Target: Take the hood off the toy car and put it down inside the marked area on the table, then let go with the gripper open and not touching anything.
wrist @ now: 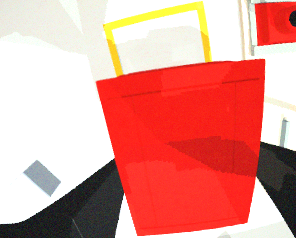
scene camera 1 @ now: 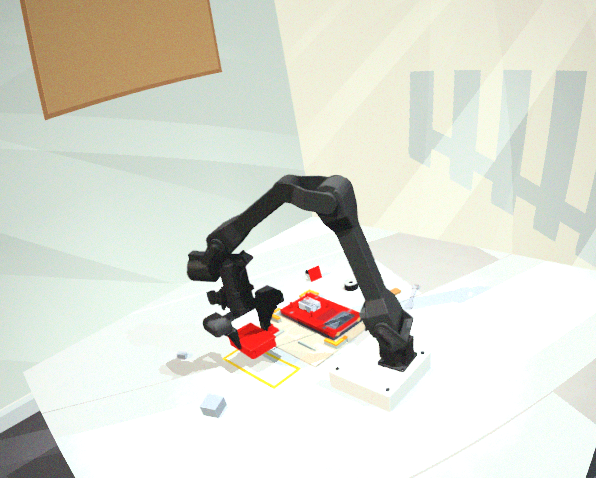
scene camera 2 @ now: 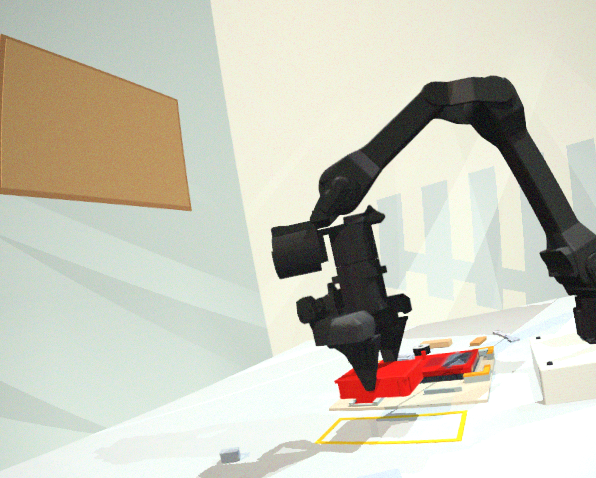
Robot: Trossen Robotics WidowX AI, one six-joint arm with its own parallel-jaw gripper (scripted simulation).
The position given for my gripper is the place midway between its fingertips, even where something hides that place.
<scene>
My gripper (scene camera 2: 381,380) holds a hood (scene camera 2: 397,378).
</scene>
